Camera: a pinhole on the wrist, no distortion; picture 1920 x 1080 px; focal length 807.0 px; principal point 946.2 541.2 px. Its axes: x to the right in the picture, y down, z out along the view. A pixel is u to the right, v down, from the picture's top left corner.
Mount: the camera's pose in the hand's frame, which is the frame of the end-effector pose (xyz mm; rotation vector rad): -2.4 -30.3 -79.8 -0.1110 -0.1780 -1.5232
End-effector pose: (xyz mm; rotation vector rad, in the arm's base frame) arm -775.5 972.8 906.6 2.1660 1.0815 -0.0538
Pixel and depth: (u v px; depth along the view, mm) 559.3 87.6 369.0
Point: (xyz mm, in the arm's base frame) -720.5 585.0 917.1
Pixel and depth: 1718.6 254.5 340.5
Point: -986.9 815.9 547.3
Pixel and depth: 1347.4 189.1 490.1
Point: -946.3 625.9 544.4
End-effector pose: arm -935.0 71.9 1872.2 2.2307 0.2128 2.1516
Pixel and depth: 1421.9 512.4 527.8
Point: -460.2 340.0 1789.8
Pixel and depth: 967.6 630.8 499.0
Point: -516.8 54.4 1891.5
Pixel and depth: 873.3 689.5 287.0
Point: -731.5 40.6 1905.8
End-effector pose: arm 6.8 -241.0 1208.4 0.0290 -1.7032 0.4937
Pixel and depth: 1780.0 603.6 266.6
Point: -141.9 -543.3 1275.1
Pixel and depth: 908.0 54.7 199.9
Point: -72.5 -302.6 1068.2
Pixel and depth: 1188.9 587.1 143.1
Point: -44.5 -305.8 1215.6
